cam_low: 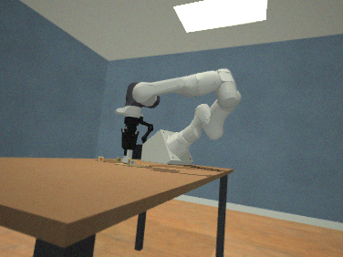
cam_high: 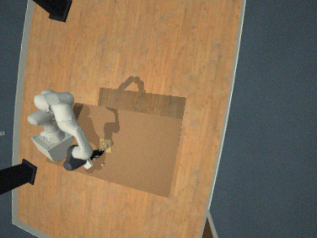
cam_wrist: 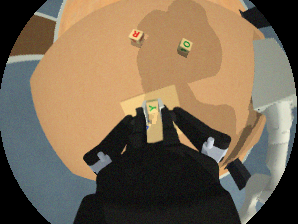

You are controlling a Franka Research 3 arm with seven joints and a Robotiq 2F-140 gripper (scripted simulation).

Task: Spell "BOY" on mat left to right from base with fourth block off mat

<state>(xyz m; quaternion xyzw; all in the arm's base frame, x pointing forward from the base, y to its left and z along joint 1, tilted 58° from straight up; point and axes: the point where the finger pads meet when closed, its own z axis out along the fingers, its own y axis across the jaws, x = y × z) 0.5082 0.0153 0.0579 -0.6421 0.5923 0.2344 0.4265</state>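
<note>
My hand is 4 cm to the right of the mat, 4 cm above it and 1 cm past it.
</note>
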